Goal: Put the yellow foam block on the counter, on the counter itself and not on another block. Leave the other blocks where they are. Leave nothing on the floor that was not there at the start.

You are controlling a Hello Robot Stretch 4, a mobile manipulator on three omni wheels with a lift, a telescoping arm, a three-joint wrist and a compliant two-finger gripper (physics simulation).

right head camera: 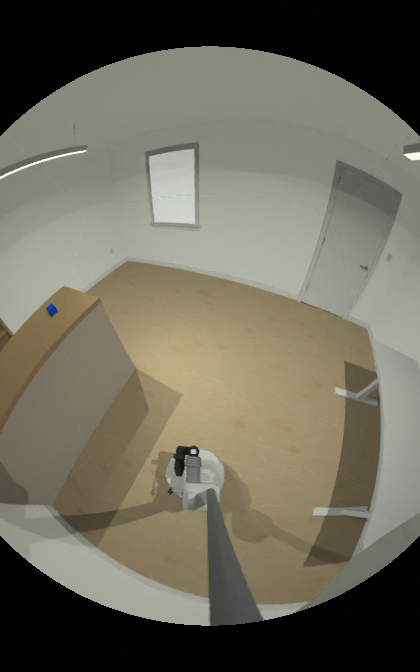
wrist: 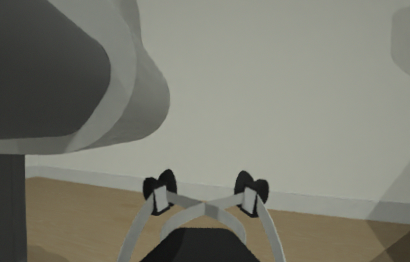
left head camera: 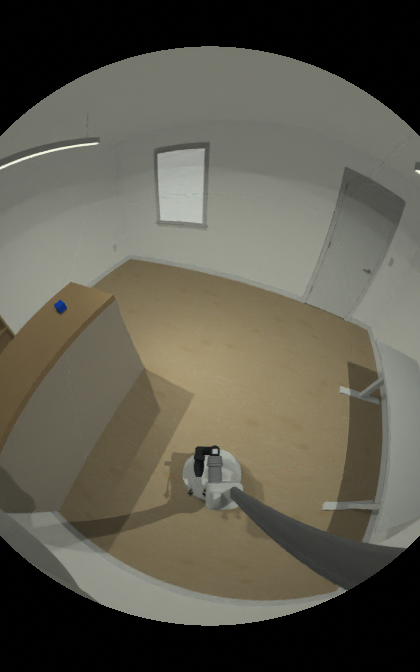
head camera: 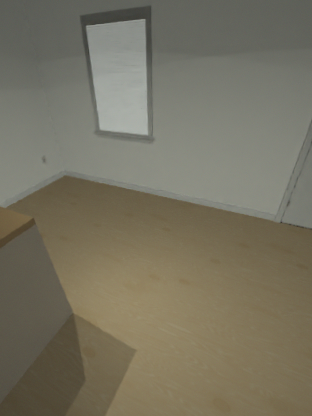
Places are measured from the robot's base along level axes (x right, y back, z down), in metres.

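Pixels of known places: gripper, fingertip midpoint: [wrist: 205,184].
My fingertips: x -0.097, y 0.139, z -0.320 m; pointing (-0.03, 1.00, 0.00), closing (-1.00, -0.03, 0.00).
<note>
Behind a point stands the place of what it marks.
The yellow foam block does not show in any view. The counter [head camera: 12,222] @(x -0.758, y -0.917, z -0.882 m) [left head camera: 42,345] [right head camera: 35,345] has a wooden top and a grey side, and stands at the left. A small blue block [left head camera: 60,306] [right head camera: 52,309] lies on the counter top near its far end. My gripper [wrist: 205,184] @(x -0.097, y 0.139, z -0.320 m) is open, its two black fingertips well apart with nothing between them. Wall and floor show beyond it in the wrist view. In the head side views the arm is drawn in over the base, away from the counter.
A white table [left head camera: 400,440] [right head camera: 400,425] with splayed feet stands along the right wall. A grey door [left head camera: 357,255] [right head camera: 352,250] and a window [head camera: 120,77] @(x -0.478, y -2.964, z -1.469 m) [left head camera: 181,185] [right head camera: 173,186] are in the far wall. A wooden edge [left head camera: 6,332] shows behind the counter at the far left.
</note>
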